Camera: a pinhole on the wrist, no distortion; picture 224 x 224 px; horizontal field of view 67.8 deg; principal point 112.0 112.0 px. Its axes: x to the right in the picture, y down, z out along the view. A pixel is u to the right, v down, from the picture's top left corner.
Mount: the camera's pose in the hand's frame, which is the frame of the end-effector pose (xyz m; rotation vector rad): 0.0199 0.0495 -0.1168 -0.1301 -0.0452 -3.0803
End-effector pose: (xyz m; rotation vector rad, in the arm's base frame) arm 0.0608 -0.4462 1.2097 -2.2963 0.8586 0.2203
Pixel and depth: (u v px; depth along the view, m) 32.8 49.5 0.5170
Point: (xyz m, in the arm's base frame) 0.1414 -0.5152 0.6717
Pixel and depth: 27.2 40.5 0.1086
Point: 0.0571 -0.5555 1.1365
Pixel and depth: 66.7 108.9 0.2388
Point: 0.1077 -0.4630 1.0487
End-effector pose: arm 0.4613 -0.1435 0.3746 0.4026 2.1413 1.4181
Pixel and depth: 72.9 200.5 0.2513
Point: 0.4541 -0.0174 0.2395
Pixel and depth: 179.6 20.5 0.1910
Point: 0.5378 -0.0471 0.5062
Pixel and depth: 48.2 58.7 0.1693
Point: 0.4050 -0.0149 0.4383
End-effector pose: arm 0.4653 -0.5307 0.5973 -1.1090 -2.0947 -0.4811
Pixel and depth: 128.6 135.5 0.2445
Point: 0.4225 -0.4299 0.5222
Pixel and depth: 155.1 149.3 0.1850
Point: 0.4484 -0.4859 0.5407
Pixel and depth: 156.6 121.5 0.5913
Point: 0.3182 -0.2705 0.2030
